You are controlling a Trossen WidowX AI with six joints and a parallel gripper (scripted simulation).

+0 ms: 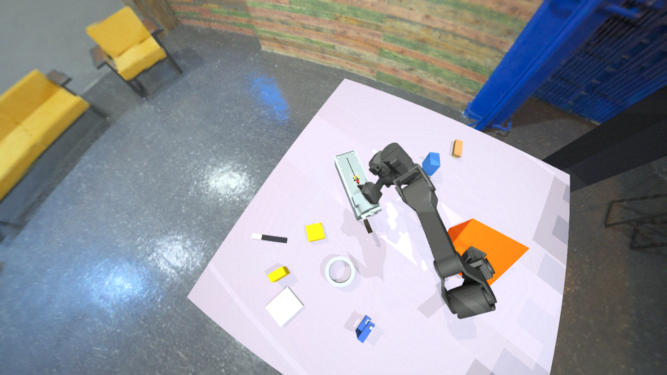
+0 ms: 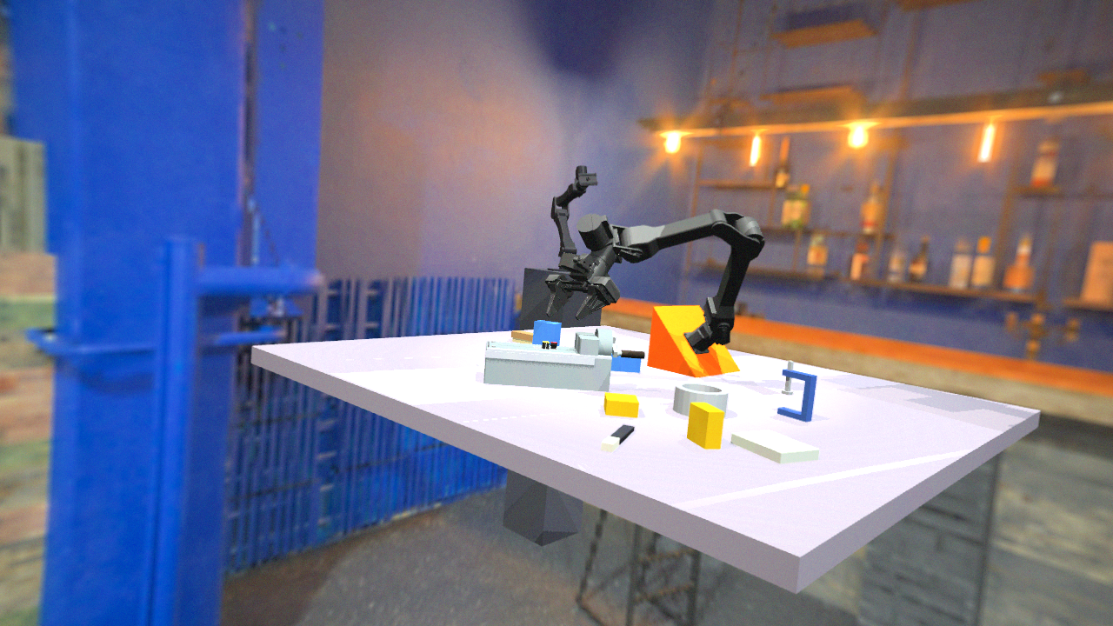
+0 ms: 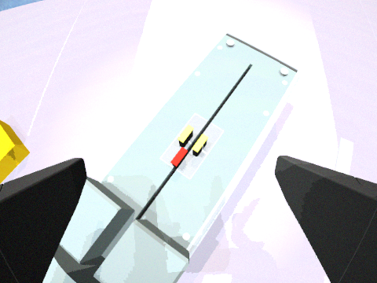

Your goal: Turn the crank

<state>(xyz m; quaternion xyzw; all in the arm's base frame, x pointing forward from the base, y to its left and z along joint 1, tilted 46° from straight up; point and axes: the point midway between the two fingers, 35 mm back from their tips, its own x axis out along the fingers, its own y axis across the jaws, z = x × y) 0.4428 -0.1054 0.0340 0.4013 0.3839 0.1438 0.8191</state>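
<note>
The brown crank handle lies 130 mm to the left of my gripper tip, 90 mm behind it and 60 mm below it. Round my gripper tip: metal strip: 170 mm to the right, 140 mm below, 20 mm behind; blue clamp: 430 mm to the left, 230 mm behind, 90 mm below; red pointer: 60 mm below, 20 mm ahead.
</note>
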